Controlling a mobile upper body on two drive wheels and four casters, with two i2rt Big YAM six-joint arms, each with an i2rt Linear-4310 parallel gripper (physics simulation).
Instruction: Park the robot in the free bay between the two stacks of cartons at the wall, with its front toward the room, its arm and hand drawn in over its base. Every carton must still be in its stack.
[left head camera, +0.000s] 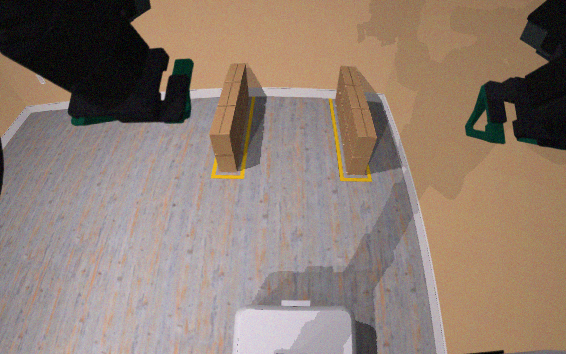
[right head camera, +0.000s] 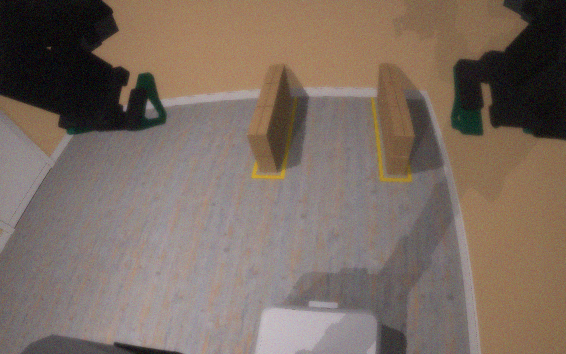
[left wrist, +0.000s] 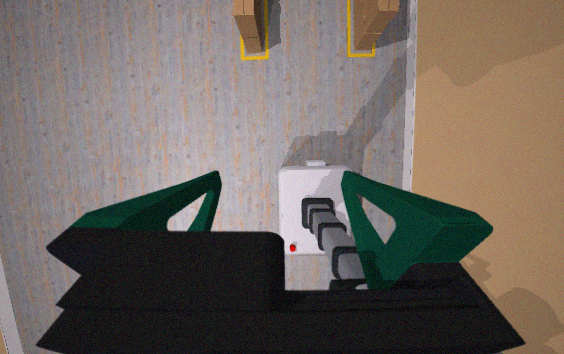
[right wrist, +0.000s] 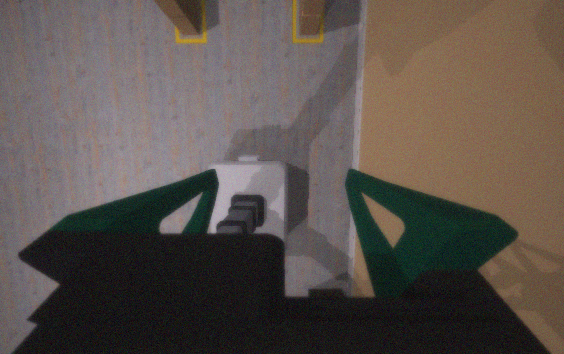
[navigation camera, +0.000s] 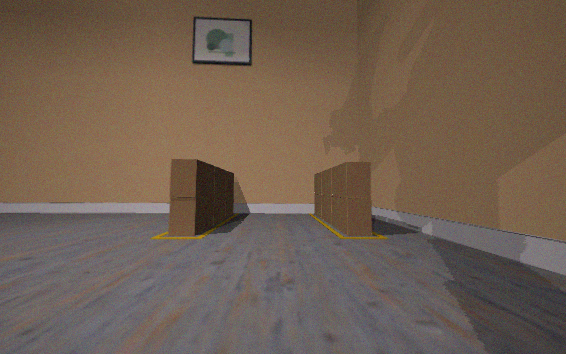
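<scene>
The left carton stack (left head camera: 227, 117) (right head camera: 266, 117) (left wrist: 248, 27) (right wrist: 187, 17) (navigation camera: 184, 200) and right carton stack (left head camera: 356, 115) (right head camera: 397, 115) (left wrist: 370, 25) (right wrist: 311, 17) (navigation camera: 357, 200) stand upright at the wall, on yellow-outlined strips. The bay (left head camera: 295, 135) (navigation camera: 280, 220) lies between them. My white base (left head camera: 280, 330) (right head camera: 300, 330) (left wrist: 295, 200) (right wrist: 240, 175) is outside the bay; the head and navigation cameras look toward the wall. My left gripper (left head camera: 131, 112) (right head camera: 112, 120) (left wrist: 281, 177) and right gripper (left head camera: 510, 132) (right head camera: 492, 125) (right wrist: 282, 171) are open, held high and wide apart, clear of the cartons.
The right side wall (left head camera: 500, 225) (navigation camera: 475, 125) with its white baseboard (left head camera: 427, 250) (navigation camera: 540, 255) runs close along my right side. A framed picture (navigation camera: 222, 41) hangs on the wall behind the bay. A pale surface (right head camera: 20, 165) shows at the left edge of the right head view.
</scene>
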